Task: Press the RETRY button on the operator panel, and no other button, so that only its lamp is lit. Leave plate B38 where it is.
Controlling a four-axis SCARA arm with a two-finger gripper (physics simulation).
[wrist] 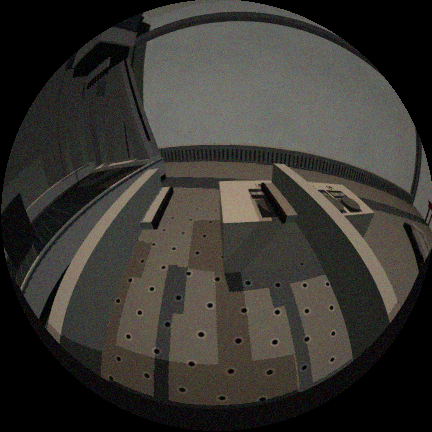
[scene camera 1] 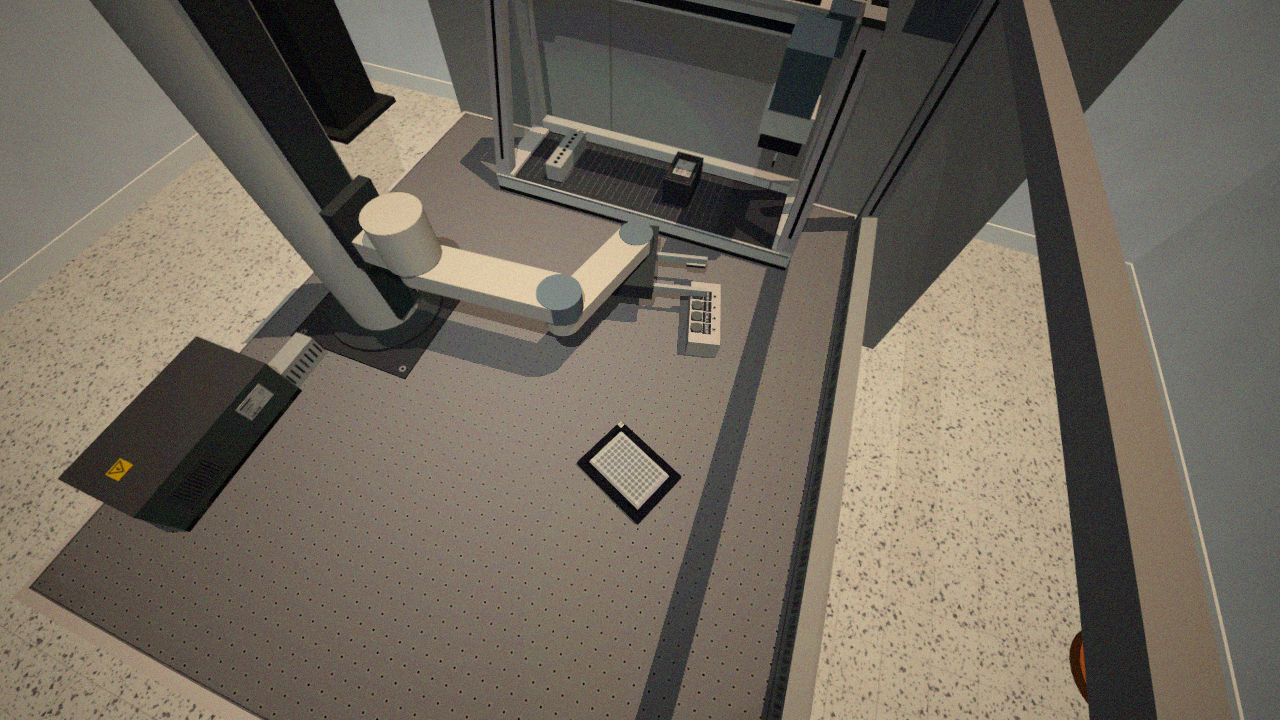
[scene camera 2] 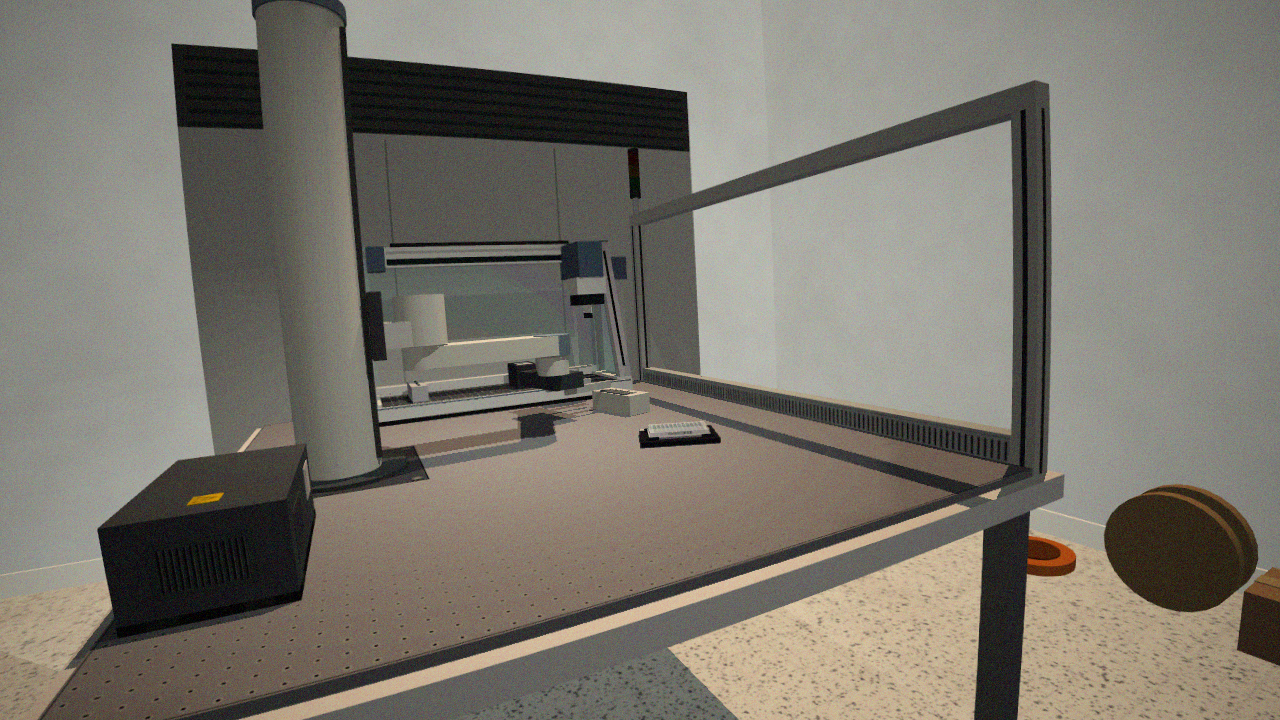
Labels:
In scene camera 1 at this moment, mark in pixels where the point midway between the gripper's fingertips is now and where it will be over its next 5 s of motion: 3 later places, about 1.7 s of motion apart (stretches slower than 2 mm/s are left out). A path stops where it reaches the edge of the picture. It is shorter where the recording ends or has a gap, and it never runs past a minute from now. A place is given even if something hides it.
My gripper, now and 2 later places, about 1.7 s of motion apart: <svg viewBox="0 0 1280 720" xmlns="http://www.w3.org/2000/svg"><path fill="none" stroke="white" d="M706 276L706 277L664 260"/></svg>

